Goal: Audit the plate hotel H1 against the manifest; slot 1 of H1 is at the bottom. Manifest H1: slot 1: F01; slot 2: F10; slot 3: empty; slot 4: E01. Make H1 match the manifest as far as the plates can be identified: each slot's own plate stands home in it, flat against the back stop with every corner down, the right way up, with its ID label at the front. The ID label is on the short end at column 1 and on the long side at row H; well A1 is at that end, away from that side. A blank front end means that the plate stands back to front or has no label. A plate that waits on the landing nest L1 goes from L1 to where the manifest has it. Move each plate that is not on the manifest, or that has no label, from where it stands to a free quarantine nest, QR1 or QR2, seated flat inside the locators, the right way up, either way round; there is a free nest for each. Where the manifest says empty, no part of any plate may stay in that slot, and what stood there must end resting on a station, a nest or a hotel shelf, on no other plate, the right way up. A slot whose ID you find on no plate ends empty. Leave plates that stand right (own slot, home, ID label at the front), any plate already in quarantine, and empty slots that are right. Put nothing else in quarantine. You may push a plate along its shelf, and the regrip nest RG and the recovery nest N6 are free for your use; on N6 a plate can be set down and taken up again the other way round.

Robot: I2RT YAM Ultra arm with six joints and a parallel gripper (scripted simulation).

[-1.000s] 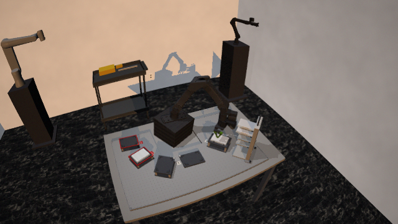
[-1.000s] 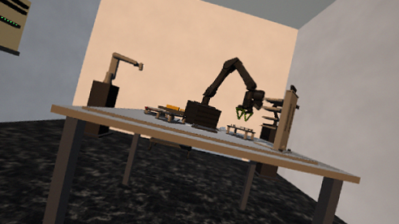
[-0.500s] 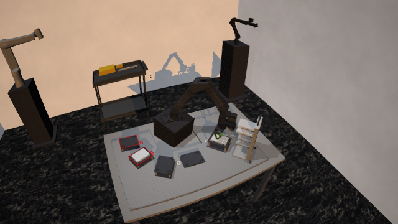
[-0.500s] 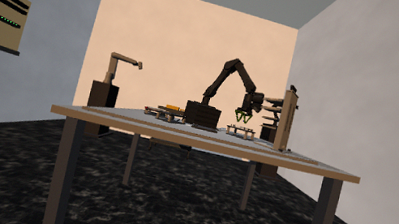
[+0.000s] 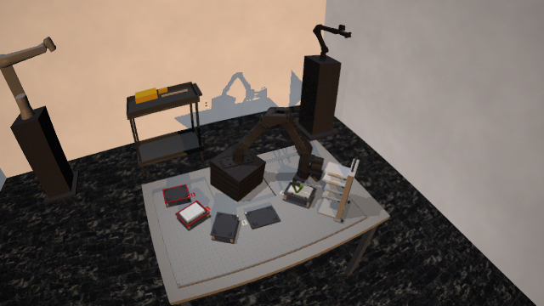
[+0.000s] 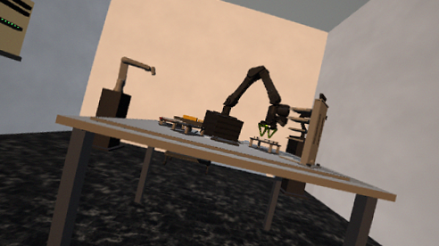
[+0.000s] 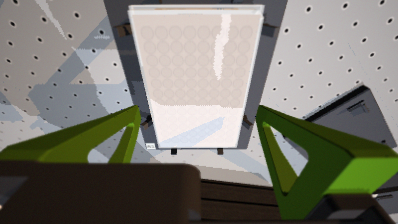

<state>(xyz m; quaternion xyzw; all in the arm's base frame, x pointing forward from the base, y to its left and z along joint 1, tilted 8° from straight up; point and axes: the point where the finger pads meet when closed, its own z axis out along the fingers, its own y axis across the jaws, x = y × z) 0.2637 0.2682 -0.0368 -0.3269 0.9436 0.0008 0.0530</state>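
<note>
The white plate lies 2 cm below my hand. The rest, counted from my hand: A1 mark 9 cm behind, 3 cm below; dark regrip nest 4 cm below, 1 cm to the left; RG tag 9 cm below, 8 cm behind, 6 cm to the right.
</note>
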